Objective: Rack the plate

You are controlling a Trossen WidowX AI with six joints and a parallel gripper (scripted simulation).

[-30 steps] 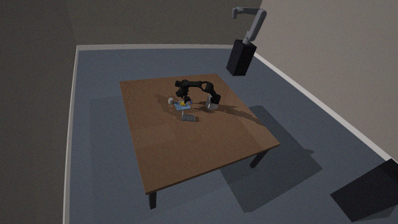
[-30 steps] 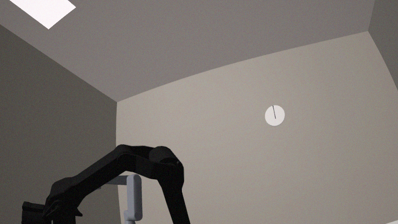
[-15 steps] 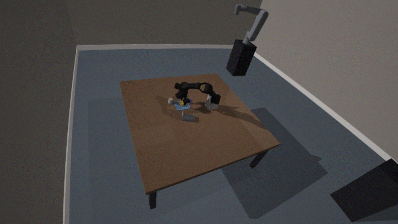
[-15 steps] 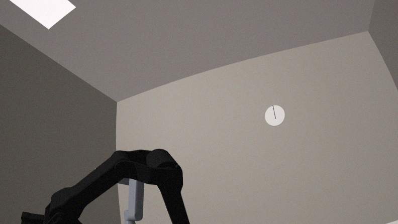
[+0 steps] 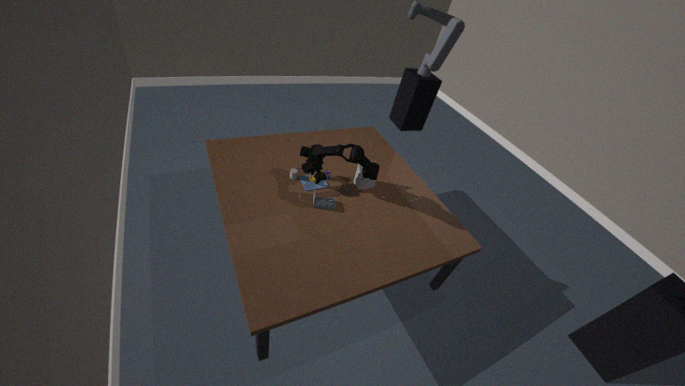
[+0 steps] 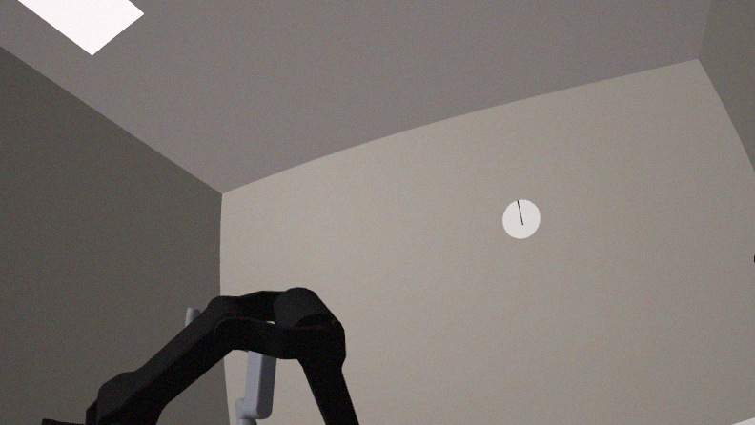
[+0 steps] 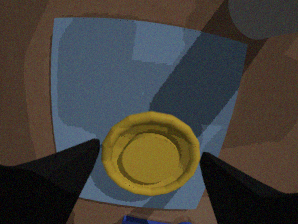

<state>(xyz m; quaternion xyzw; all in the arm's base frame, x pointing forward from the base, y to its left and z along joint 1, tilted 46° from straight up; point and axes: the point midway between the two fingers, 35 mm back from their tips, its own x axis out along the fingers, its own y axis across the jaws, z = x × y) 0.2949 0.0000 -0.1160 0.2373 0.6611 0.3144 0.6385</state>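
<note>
The blue mat is 10 mm to the left of my gripper tip, 10 mm below it and 10 mm ahead of it. From my gripper tip the other things lie so: yellow plate 10 mm above; then white cup 120 mm ahead, 50 mm to the right, 20 mm above; then blue spoon 100 mm behind, 40 mm to the right.
</note>
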